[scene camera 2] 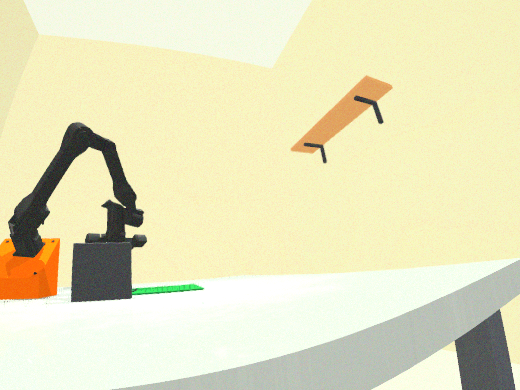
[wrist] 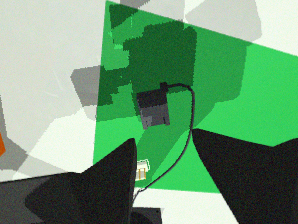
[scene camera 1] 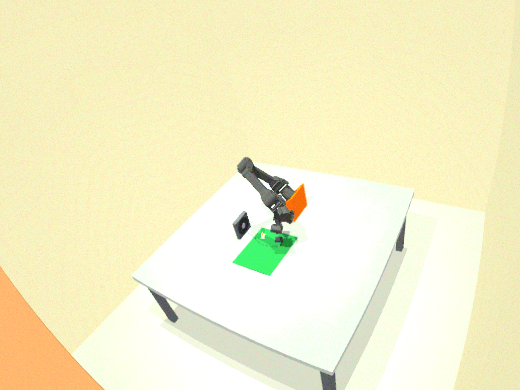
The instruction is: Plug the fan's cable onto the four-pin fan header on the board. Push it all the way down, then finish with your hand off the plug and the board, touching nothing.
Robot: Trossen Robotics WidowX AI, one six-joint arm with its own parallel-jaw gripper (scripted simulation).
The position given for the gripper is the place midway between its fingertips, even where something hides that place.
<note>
In view: the gripper [wrist: 163,139], a green board [wrist: 238,84] and a dark fan plug [wrist: 153,108].
</note>
